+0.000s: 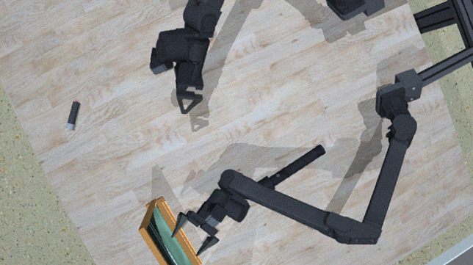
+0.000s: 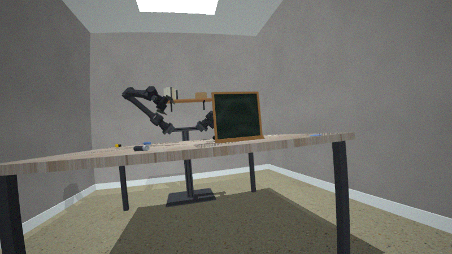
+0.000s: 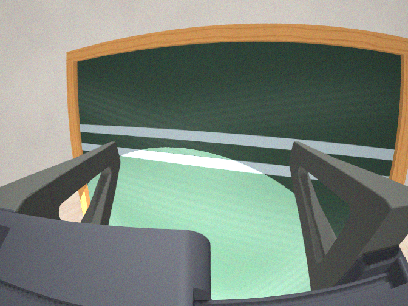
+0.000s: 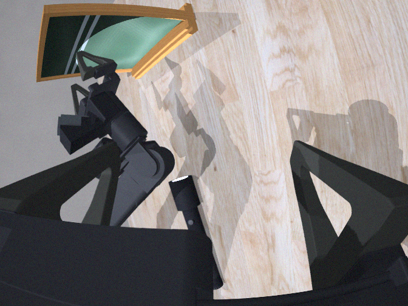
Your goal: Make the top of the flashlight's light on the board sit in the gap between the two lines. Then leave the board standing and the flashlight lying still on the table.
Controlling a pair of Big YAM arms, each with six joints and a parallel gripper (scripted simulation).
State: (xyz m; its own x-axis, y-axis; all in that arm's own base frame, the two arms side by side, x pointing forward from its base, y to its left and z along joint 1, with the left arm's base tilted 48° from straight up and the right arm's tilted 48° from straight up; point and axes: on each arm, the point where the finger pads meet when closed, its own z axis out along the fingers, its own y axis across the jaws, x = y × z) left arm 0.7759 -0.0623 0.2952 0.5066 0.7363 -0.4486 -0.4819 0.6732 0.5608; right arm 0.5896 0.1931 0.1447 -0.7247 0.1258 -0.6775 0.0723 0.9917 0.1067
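Right now the orange-framed green board is 7 cm below my left hand, 7 cm ahead of it and 3 cm to the left of it. Also, from my left hand: black flashlight (39 cm behind, 20 cm below, 1 cm to the left).
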